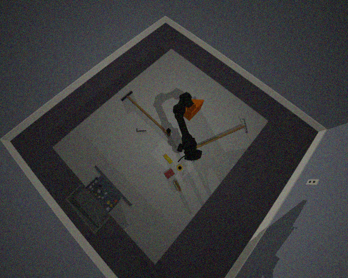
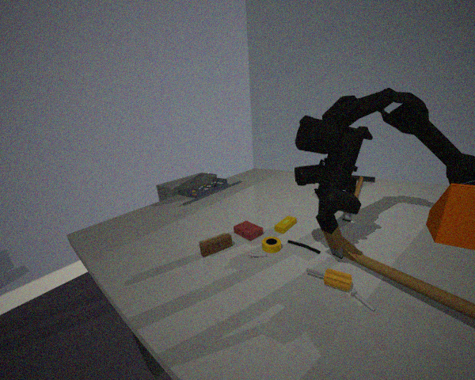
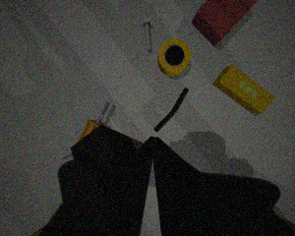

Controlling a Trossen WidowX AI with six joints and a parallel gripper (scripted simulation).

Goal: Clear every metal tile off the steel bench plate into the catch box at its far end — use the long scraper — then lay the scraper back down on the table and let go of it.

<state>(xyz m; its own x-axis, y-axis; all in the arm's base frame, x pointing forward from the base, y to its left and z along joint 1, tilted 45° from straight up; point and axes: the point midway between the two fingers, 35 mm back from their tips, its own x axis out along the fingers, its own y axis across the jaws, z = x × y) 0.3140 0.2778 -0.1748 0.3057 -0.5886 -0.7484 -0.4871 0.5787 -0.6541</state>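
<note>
Right now my gripper tip is 20 mm short of the long scraper, 530 mm to the left of it and 30 mm above it. Round my gripper tip: black strip (40 mm ahead, 10 mm to the right, 90 mm below); yellow-handled tool (60 mm behind, 70 mm to the left, 70 mm below); yellow tape roll (110 mm ahead, 40 mm to the left, 80 mm below).
</note>
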